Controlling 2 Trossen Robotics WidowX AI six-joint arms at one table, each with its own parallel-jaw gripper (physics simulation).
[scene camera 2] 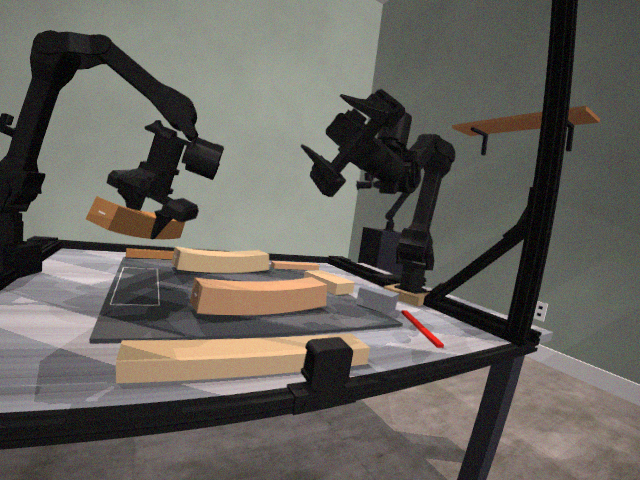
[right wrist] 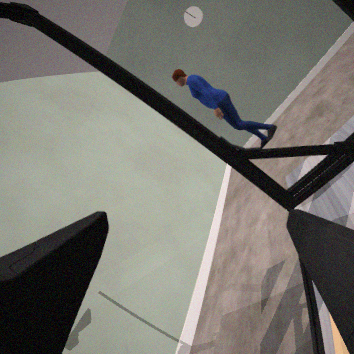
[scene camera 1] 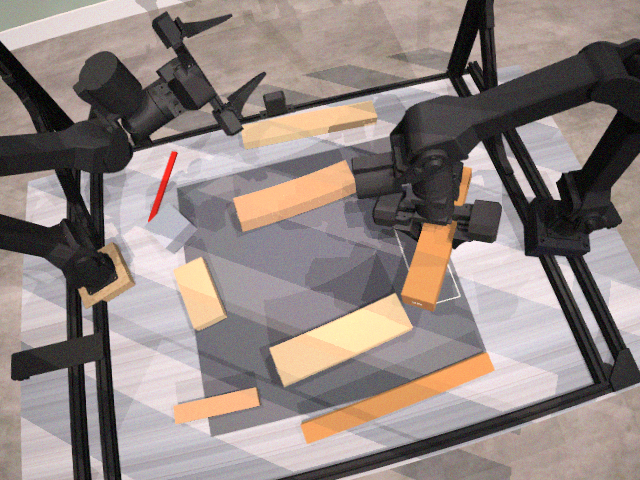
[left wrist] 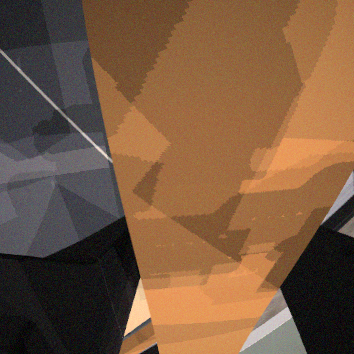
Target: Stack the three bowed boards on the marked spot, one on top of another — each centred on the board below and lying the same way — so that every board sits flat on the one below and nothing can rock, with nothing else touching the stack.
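Places are measured from the left arm's base along level axes (x ahead, y left, z up), in metres.
Pixels of known places: left gripper, fingertip midpoint: point(scene camera 2: 141, 232) point(scene camera 1: 437, 244) point(left wrist: 202, 212); right gripper, fingertip midpoint: point(scene camera 2: 321, 121) point(right wrist: 198, 219) point(scene camera 1: 249, 44); left arm's base, link origin: point(scene camera 2: 1, 243) point(scene camera 1: 562, 223); right arm's base, link origin: point(scene camera 2: 410, 289) point(scene camera 1: 98, 274).
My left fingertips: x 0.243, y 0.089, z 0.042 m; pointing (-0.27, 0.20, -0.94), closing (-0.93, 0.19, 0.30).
Ahead of a thing's pixels: the offset from my left fingertips to its top centre. Level surfaces: height alone.
My left gripper point(scene camera 1: 439, 227) point(scene camera 2: 144, 219) point(left wrist: 202, 212) is shut on the dark orange bowed board point(scene camera 1: 428, 268) point(scene camera 2: 136, 222) point(left wrist: 210, 125), holding it well above the table. In scene camera 1 the board overlaps the marked spot, a white outline point(scene camera 1: 448, 299) point(scene camera 2: 158, 286) point(left wrist: 55, 106) on the dark mat {dz -0.094 m} point(scene camera 1: 242, 289) point(scene camera 2: 129, 328); it runs roughly along the outline. A light orange bowed board {dy -0.098, dx +0.265, dz -0.043 m} point(scene camera 1: 294, 195) point(scene camera 2: 258, 298) and a pale yellow bowed board {dy +0.168, dx +0.141, dz -0.043 m} point(scene camera 1: 341, 338) point(scene camera 2: 221, 260) lie on the mat, outside the outline. My right gripper point(scene camera 1: 248, 44) point(scene camera 2: 321, 120) point(right wrist: 198, 219) is open, empty and raised.
A long pale bar {dy -0.291, dx +0.272, dz -0.076 m} point(scene camera 1: 310, 124) point(scene camera 2: 237, 359) and a long orange bar {dy +0.250, dx +0.035, dz -0.071 m} point(scene camera 1: 398, 397) point(scene camera 2: 149, 253) lie along opposite mat sides. A short orange bar {dy +0.308, dx +0.340, dz -0.078 m} point(scene camera 1: 217, 405), a short pale block {dy +0.119, dx +0.415, dz -0.067 m} point(scene camera 1: 200, 293) point(scene camera 2: 330, 283), a grey block {dy -0.003, dx +0.508, dz -0.055 m} point(scene camera 1: 169, 226) point(scene camera 2: 377, 299) and a red stick {dy -0.106, dx +0.565, dz -0.094 m} point(scene camera 1: 163, 186) point(scene camera 2: 422, 329) lie around.
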